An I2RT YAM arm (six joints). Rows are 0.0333 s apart.
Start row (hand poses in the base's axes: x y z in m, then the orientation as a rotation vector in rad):
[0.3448, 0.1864, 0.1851, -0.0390, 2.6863, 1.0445]
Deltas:
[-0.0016, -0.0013, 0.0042, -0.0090, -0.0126, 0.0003]
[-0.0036, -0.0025, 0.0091, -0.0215, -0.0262, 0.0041]
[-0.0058, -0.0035, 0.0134, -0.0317, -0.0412, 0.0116]
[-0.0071, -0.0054, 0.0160, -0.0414, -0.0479, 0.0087]
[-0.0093, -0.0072, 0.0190, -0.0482, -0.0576, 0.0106]
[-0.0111, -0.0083, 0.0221, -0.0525, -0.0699, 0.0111]
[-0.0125, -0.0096, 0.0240, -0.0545, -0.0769, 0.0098]
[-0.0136, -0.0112, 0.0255, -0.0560, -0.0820, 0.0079]
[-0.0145, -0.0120, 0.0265, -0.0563, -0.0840, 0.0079]
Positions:
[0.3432, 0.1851, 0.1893, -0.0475, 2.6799, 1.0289]
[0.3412, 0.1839, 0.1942, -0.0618, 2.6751, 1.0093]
[0.3390, 0.1829, 0.1985, -0.0813, 2.6687, 0.9935]
[0.3377, 0.1810, 0.2011, -0.0825, 2.6668, 0.9779]
[0.3355, 0.1792, 0.2041, -0.0911, 2.6619, 0.9666]
[0.3337, 0.1781, 0.2072, -0.0986, 2.6530, 0.9576]
[0.3323, 0.1768, 0.2091, -0.1006, 2.6473, 0.9526]
[0.3312, 0.1752, 0.2106, -0.1008, 2.6430, 0.9486]
[0.3303, 0.1744, 0.2116, -0.1019, 2.6413, 0.9477]

